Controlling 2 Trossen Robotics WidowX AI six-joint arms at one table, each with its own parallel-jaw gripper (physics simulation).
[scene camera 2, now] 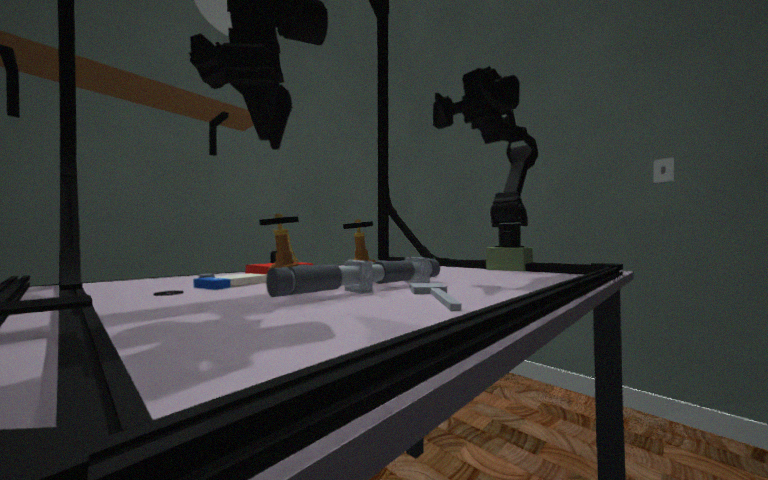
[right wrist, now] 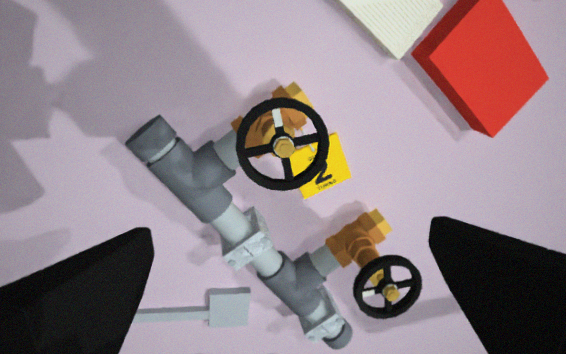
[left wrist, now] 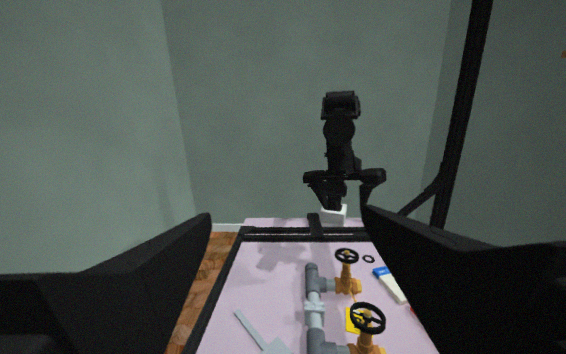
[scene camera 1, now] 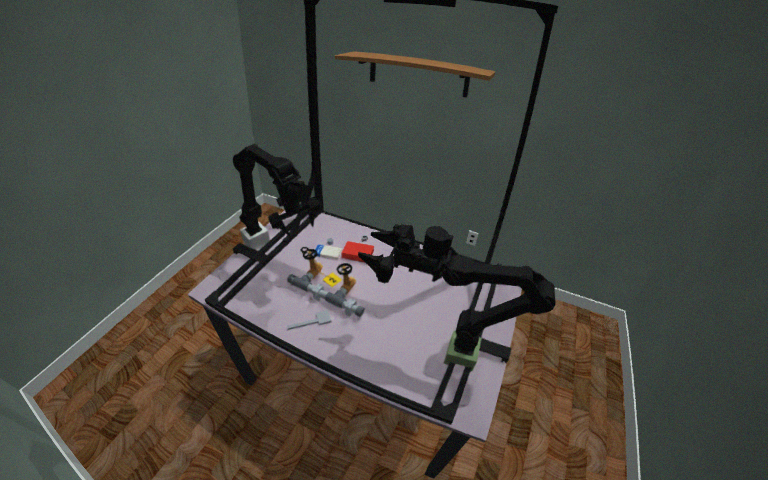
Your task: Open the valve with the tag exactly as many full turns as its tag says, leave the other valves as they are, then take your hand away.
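Where they show: left gripper, fingertip midpoint: (scene camera 2: 456,88) (left wrist: 287,215) (scene camera 1: 364,243); right gripper, fingertip midpoint: (scene camera 2: 270,145) (right wrist: 293,236) (left wrist: 343,211) (scene camera 1: 301,231); left arm's base, link origin: (scene camera 2: 509,247) (scene camera 1: 465,345); right arm's base, link origin: (left wrist: 333,207) (scene camera 1: 253,229).
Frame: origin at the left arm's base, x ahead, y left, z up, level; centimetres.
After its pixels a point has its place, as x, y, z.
Observation:
The tagged valve (scene camera 1: 314,267) @(62.6, -15.5, -1.0) (scene camera 2: 283,251) @(64.2, -15.4, 0.0) (left wrist: 346,286) @(62.0, -15.8, -2.6) (right wrist: 284,146) @(64.7, -16.4, 5.9) stands on the grey pipe with a black handwheel; one spoke is white and points up in the right wrist view. Its yellow tag (scene camera 1: 332,279) @(55.5, -16.5, -5.9) (left wrist: 351,320) (right wrist: 336,165) @(54.4, -17.8, -5.9) lies on the table, reading "2" over "TURNS", partly under the wheel in that view. The untagged valve (scene camera 1: 349,283) @(46.6, -13.5, -1.6) (scene camera 2: 360,247) @(48.8, -13.4, 0.4) (left wrist: 365,342) @(47.2, -13.6, 0.6) (right wrist: 350,245) @(49.0, -13.5, -1.7) stands beside it. My right gripper (scene camera 1: 292,221) @(66.4, -15.3, 16.0) (scene camera 2: 275,144) @(66.4, -15.3, 16.0) (left wrist: 343,211) @(66.4, -15.3, 16.0) (right wrist: 293,236) @(66.4, -15.3, 16.0) is open, empty, above and apart from both wheels. My left gripper (scene camera 1: 365,244) @(35.1, 0.1, 32.2) (scene camera 2: 442,110) (left wrist: 287,215) @(35.1, 0.1, 32.2) is open and empty in the air.
A red block (scene camera 1: 357,250) @(52.0, -34.0, -3.4) (right wrist: 490,65) @(52.6, -34.7, -3.4) and a blue-and-white item (scene camera 1: 329,251) @(63.6, -30.2, -4.9) (scene camera 2: 212,281) @(69.6, -27.4, -5.0) (left wrist: 392,287) @(62.7, -28.6, -4.9) lie behind the valves in scene camera 1. A grey flat tool (scene camera 1: 322,318) @(50.1, 3.0, -5.3) (scene camera 2: 444,297) @(57.4, 8.8, -5.5) (left wrist: 250,330) @(55.0, 7.6, -5.5) (right wrist: 229,306) @(50.5, 1.7, -5.3) lies on the other side of the pipe.

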